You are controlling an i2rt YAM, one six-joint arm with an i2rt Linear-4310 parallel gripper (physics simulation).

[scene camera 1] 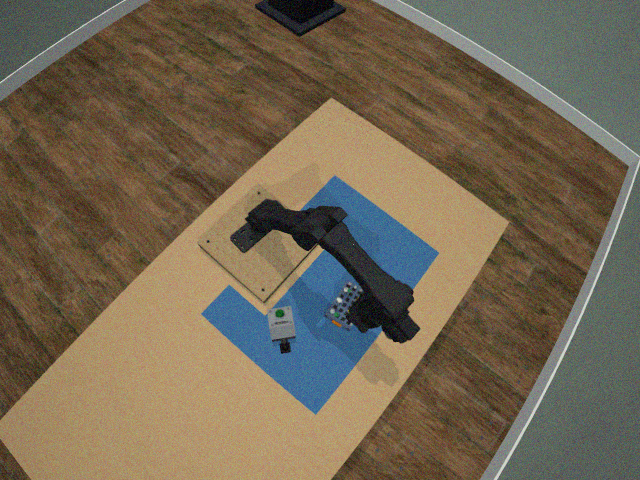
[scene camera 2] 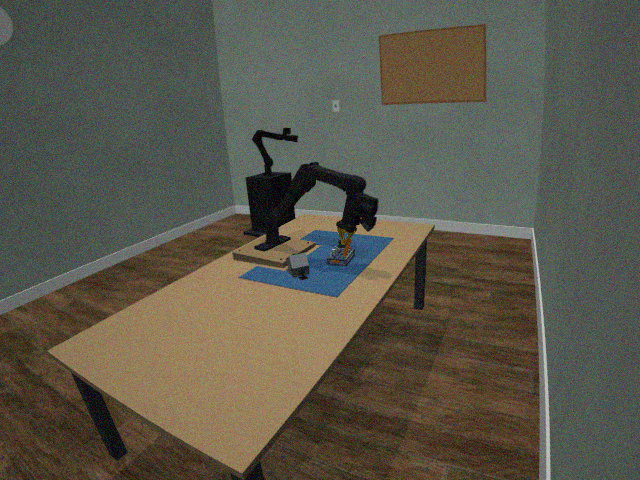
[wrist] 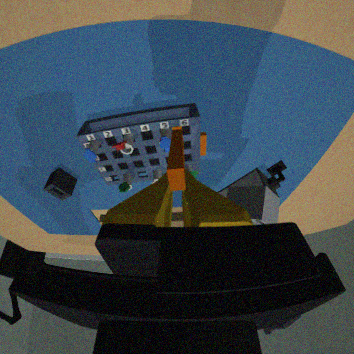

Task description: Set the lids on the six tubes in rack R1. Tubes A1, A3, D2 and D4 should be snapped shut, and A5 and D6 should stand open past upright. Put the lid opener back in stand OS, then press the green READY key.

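Frame: origin at the arm's base, x back, y left, z down, level; centimetres.
Seen in the pictures: gripper, fingertip midpoint: (scene camera 1: 352, 314) (scene camera 2: 343, 244) (wrist: 176, 175); arm's base, origin of the base link: (scene camera 1: 260, 226) (scene camera 2: 273, 243).
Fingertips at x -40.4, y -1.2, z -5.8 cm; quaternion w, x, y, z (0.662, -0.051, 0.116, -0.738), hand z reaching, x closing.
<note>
Pixels of each thing's top centre, then the offset from my fingertips to it. "spot": a spot on its surface instead. Level surfaces: height alone.
- orange lid opener, middle of its top: (wrist: 182, 194) (scene camera 2: 346, 238) dx -1.7, dy +0.1, dz -3.0 cm
- rack R1, middle of its top: (wrist: 145, 178) (scene camera 1: 350, 302) (scene camera 2: 340, 246) dx +3.0, dy +2.6, dz +2.1 cm
- red lid, middle of its top: (wrist: 119, 149) dx -0.2, dy +4.9, dz +2.5 cm
- grey box, surface spot: (wrist: 245, 194) spot: dx +10.3, dy -12.9, dz +5.0 cm
- blue mat, its level: dz +8.5 cm
- small black part, surface spot: (wrist: 276, 173) (scene camera 1: 280, 346) spot: dx +8.7, dy -20.0, dz +8.3 cm
- black block, middle of its top: (wrist: 56, 192) dx +10.8, dy +16.7, dz +5.3 cm
My gripper (scene camera 2: 343, 240) (wrist: 176, 175) is shut on the orange lid opener (scene camera 2: 348, 244) (wrist: 176, 157) above rack R1 (scene camera 1: 330, 311) (scene camera 2: 340, 263) (wrist: 142, 114). In the wrist view the opener's tip overlaps the rack between columns 5 and 6, just right of a blue lid (wrist: 165, 144); contact cannot be told. Another blue lid (wrist: 91, 154) is by column 1. A red lid (wrist: 119, 146) stands beside a white ring at column 3. A green lid (wrist: 124, 187) is at the row by column 2; another green lid (wrist: 194, 173) partly shows near column 6. The fingers partly hide column 4's lower row. The green READY key (scene camera 1: 279, 313) is on a grey box.
The grey box (scene camera 1: 281, 330) (scene camera 2: 298, 264) (wrist: 245, 194) stands on the blue mat (scene camera 1: 315, 382) (scene camera 2: 330, 287) (wrist: 210, 50), with a small black part (scene camera 1: 284, 346) (wrist: 276, 173) at its end. A black block (wrist: 61, 183) stands left of the rack in the wrist view; I cannot confirm it is stand OS.
</note>
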